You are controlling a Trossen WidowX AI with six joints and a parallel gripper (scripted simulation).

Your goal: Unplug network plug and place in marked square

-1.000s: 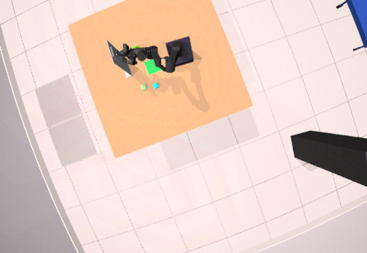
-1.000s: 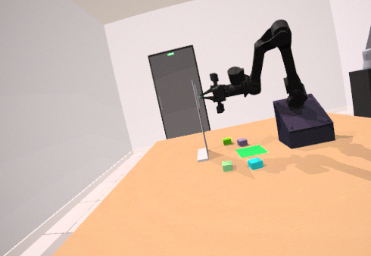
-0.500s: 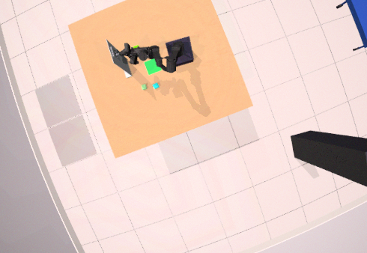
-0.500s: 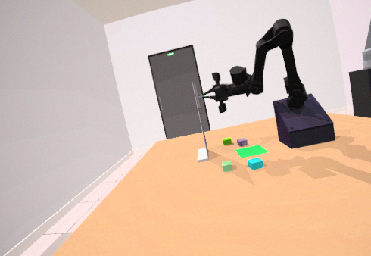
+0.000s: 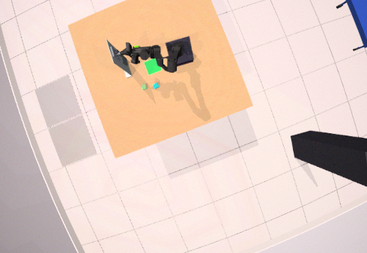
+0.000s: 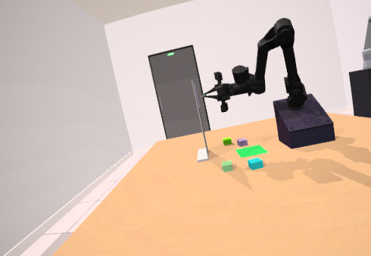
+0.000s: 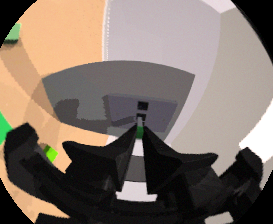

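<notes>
Now: the green marked square 29 cm below my gripper tip, 17 cm behind it and 5 cm to the left of it. From my gripper tip the other things lie so: lime cube 28 cm below, 13 cm to the right, 7 cm behind; plug right at my gripper tip; upright panel 12 cm below, 5 cm ahead.
</notes>
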